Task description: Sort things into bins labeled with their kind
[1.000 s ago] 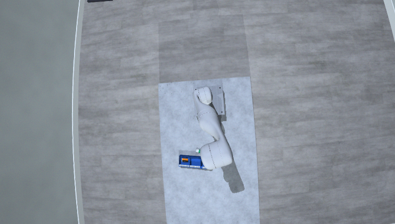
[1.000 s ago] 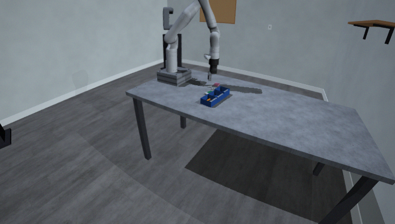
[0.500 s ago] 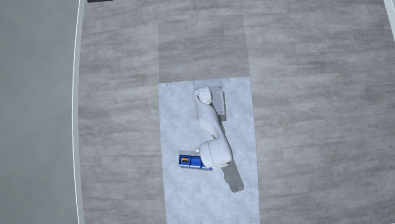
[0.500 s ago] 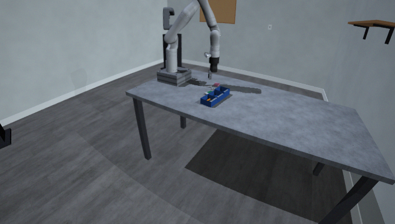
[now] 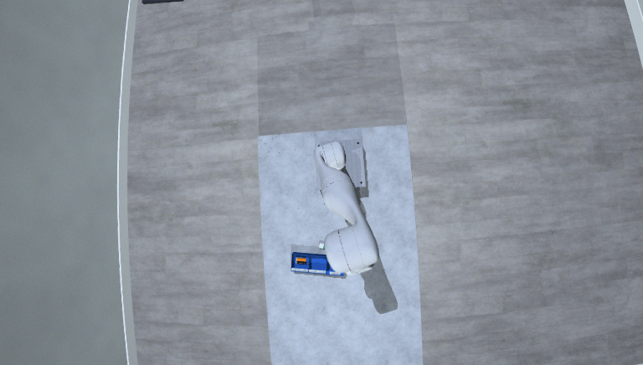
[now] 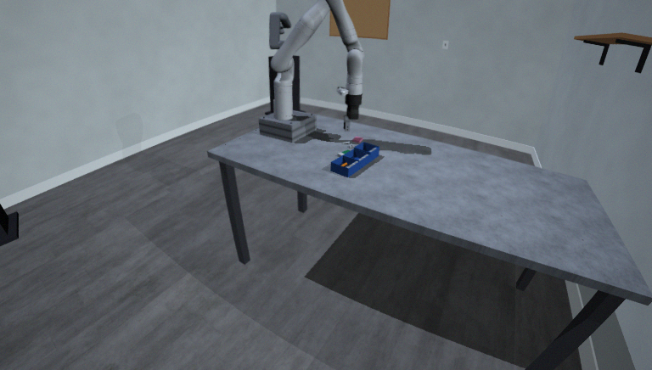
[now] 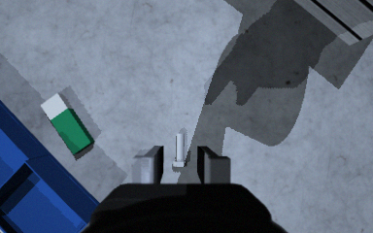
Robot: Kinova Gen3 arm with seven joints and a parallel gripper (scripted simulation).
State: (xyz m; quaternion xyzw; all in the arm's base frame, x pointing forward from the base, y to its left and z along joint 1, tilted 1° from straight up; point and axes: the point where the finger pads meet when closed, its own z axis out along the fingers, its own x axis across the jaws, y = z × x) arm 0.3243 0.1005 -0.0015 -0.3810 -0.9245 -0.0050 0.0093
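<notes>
Now: hand 80 mm above the grey rod. Also, from my hand: grey block: 50 mm ahead, 10 mm to the right, 80 mm below; then orange battery: 140 mm ahead, 220 mm to the right, 80 mm below; then pink thing: 20 mm ahead, 80 mm to the left, 90 mm below.
</notes>
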